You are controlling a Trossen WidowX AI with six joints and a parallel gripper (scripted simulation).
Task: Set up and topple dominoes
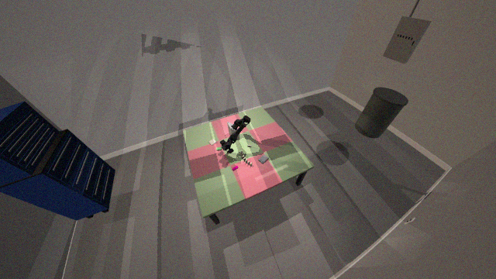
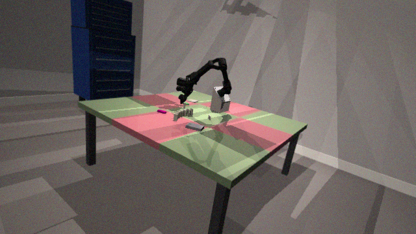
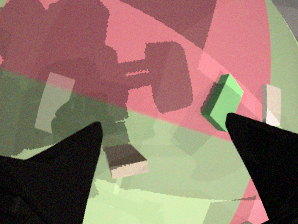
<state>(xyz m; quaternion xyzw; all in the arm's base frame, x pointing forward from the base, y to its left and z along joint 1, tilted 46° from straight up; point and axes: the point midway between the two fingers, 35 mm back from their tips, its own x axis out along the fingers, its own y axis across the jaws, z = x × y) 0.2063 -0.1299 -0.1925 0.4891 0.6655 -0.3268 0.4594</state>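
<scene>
Right now my gripper tip is 100 mm past the green piece, 30 mm to the left of it and 40 mm above it. From my gripper tip the other things lie so: flat grey slab 330 mm ahead, 340 mm to the left, 40 mm below; then pale flat piece 260 mm behind, 60 mm to the right, 50 mm below; then magenta block 260 mm ahead, 40 mm below.
</scene>
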